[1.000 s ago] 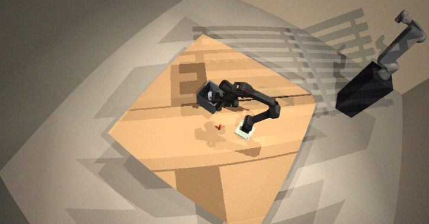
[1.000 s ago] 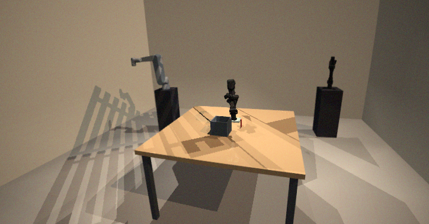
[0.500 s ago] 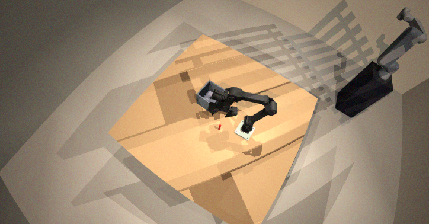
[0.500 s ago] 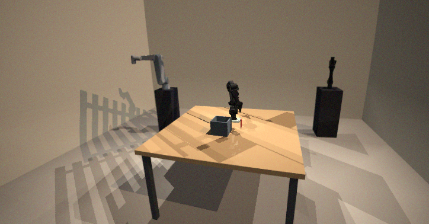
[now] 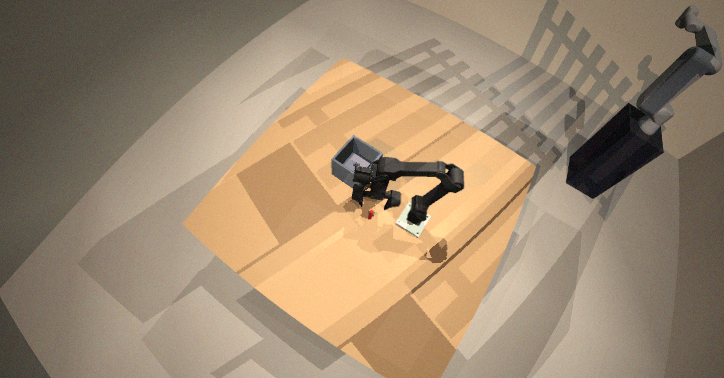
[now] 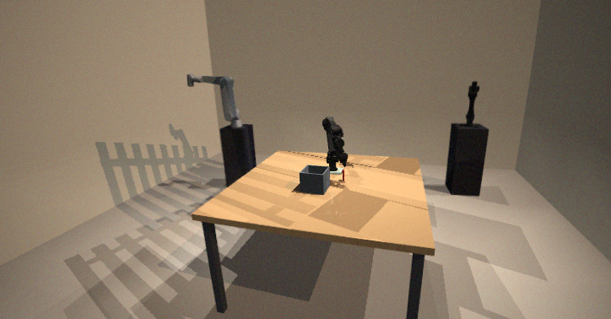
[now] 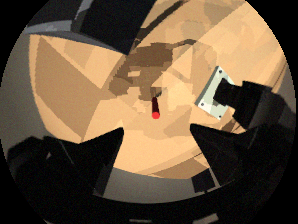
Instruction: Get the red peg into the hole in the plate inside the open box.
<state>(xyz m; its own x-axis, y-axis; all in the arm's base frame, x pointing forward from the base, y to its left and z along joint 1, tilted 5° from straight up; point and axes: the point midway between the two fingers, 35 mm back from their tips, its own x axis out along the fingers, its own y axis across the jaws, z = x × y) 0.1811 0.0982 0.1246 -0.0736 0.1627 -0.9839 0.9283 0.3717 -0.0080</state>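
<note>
Right now the red peg is 80 mm below my gripper tip.
</note>
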